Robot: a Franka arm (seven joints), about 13 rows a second.
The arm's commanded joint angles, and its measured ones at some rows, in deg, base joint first. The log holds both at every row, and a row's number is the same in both.
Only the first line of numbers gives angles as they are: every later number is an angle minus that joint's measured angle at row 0.
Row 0, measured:
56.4, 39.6, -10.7, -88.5, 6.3, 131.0, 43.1
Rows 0 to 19, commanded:
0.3, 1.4, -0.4, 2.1, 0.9, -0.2, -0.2
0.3, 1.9, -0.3, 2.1, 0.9, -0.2, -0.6
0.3, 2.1, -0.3, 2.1, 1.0, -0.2, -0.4
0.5, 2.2, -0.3, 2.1, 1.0, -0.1, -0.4
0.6, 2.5, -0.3, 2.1, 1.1, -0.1, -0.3
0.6, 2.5, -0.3, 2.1, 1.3, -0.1, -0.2
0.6, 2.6, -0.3, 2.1, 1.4, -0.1, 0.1
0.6, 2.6, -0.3, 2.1, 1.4, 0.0, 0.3
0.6, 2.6, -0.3, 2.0, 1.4, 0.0, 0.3
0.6, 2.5, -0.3, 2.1, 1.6, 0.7, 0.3
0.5, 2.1, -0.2, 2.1, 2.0, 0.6, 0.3
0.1, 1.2, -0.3, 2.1, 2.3, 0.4, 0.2
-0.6, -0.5, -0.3, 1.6, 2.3, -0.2, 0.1
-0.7, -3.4, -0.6, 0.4, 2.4, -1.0, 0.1
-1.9, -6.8, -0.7, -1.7, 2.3, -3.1, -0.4
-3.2, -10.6, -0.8, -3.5, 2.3, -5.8, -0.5
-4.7, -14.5, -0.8, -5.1, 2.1, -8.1, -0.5
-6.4, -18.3, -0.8, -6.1, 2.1, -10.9, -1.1
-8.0, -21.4, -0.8, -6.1, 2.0, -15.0, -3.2
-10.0, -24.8, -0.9, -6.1, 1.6, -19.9, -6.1
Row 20, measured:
-7.3, -16.5, -1.4, -1.5, 1.0, -14.3, -2.4
